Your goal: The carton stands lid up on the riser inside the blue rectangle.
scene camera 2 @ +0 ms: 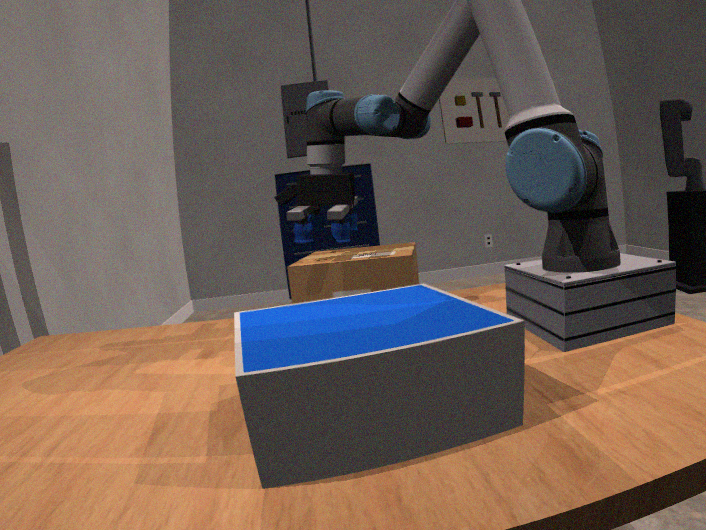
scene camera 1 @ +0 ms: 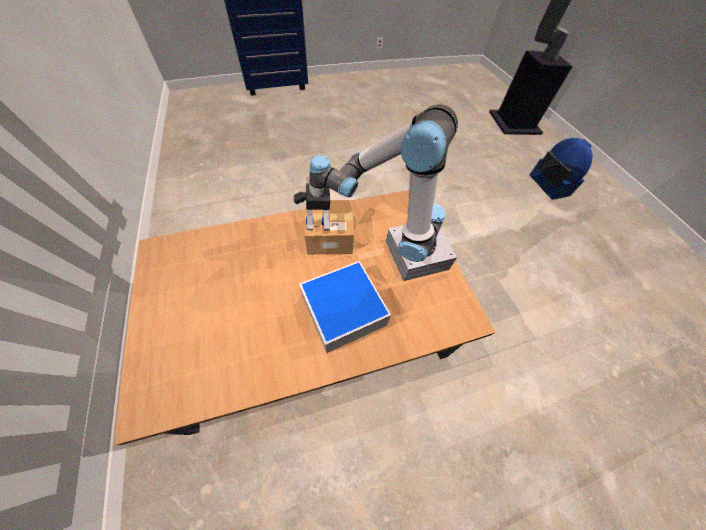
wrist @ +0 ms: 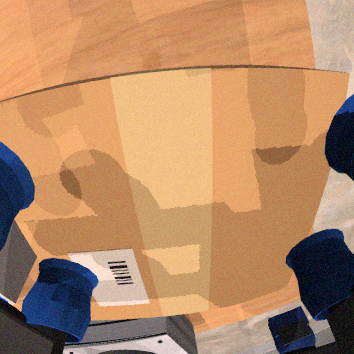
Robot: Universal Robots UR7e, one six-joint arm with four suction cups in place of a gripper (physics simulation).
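The brown carton (scene camera 1: 314, 245) (scene camera 2: 313, 282) (wrist: 170, 125) stands on the table behind the riser, its taped, labelled top facing up. The grey riser (scene camera 1: 359, 335) (scene camera 2: 387, 405) stands nearer the front of the table. The blue rectangle (scene camera 1: 345, 302) (scene camera 2: 364, 330), edged in white, covers the riser's top; the carton is not on it. My gripper (scene camera 1: 317, 223) (scene camera 2: 322, 231) (wrist: 185, 225) is open, with its blue suction cups above the carton's top. A gap shows between cups and carton in the second scene view. The carton's lower part is hidden by the riser there.
The arm's grey base block (scene camera 1: 424, 268) (scene camera 2: 593, 302) stands on the wooden table (scene camera 1: 216, 319) (scene camera 2: 85, 433) (wrist: 200, 30), right of the carton and riser. A blue drawer cabinet (scene camera 1: 270, 45), a black pedestal (scene camera 1: 530, 91) and a blue object (scene camera 1: 570, 162) stand on the floor away from the table.
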